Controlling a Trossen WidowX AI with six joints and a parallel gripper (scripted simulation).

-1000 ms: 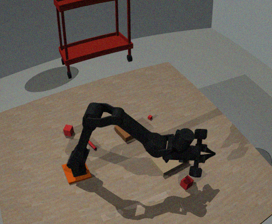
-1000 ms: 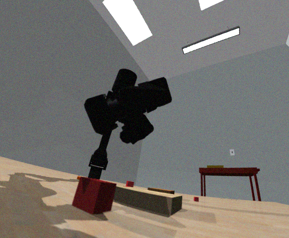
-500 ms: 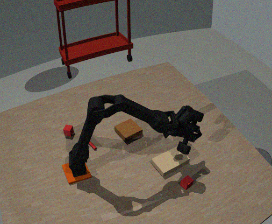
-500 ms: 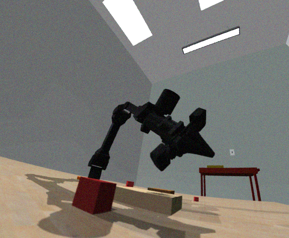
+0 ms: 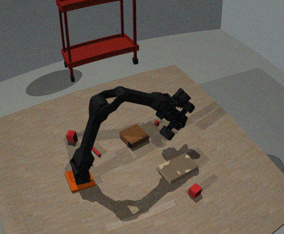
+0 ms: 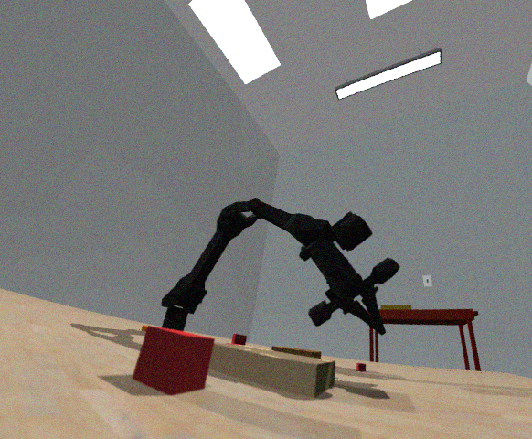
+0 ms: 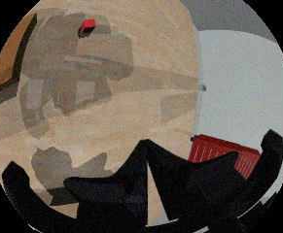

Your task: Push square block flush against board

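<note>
My gripper tip is 210 mm past the brown square block, 80 mm to the right of it and 60 mm above it. Round my gripper tip: tiny red cube 70 mm behind, 140 mm to the left, 70 mm below; beige board 110 mm behind, 180 mm to the right, 60 mm below; red bar 410 mm behind, 70 mm to the left, 70 mm below.
</note>
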